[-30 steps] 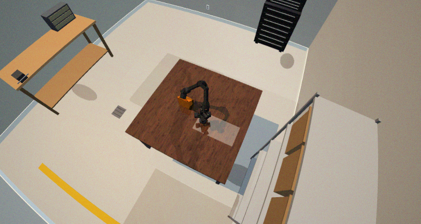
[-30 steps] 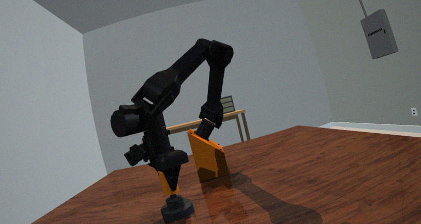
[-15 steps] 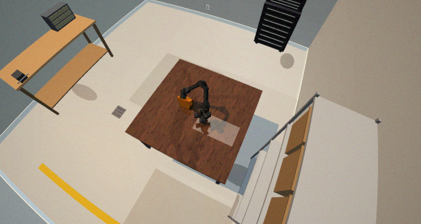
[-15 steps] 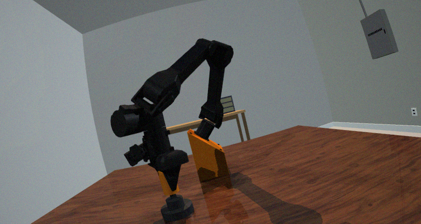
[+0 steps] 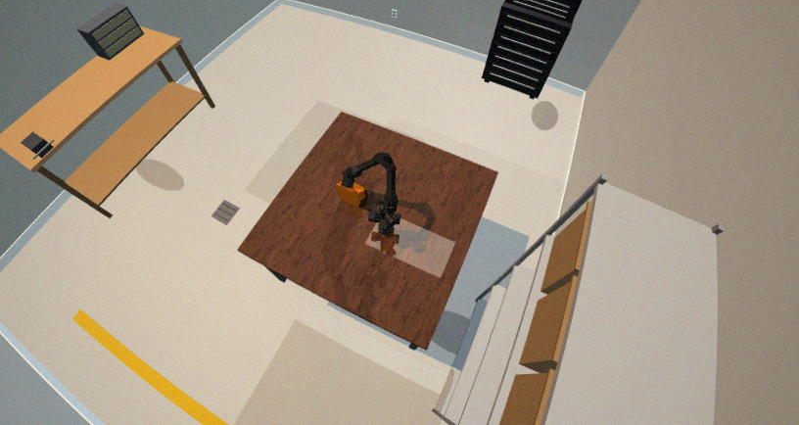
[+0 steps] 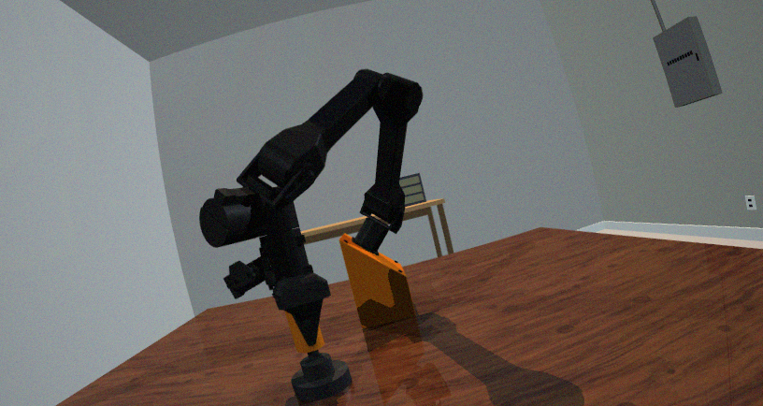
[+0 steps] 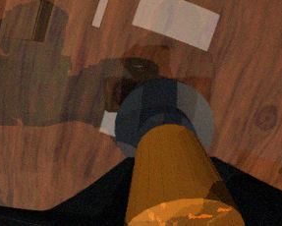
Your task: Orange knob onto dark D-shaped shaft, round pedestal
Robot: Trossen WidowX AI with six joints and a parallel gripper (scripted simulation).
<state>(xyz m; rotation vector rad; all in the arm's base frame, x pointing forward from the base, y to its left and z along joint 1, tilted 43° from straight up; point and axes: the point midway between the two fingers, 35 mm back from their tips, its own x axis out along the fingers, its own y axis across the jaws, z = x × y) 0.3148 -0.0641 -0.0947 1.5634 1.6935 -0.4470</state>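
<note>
The orange knob is 2 cm above my gripper tip. From my gripper tip the other things lie so: dark pedestal (4 cm below).
</note>
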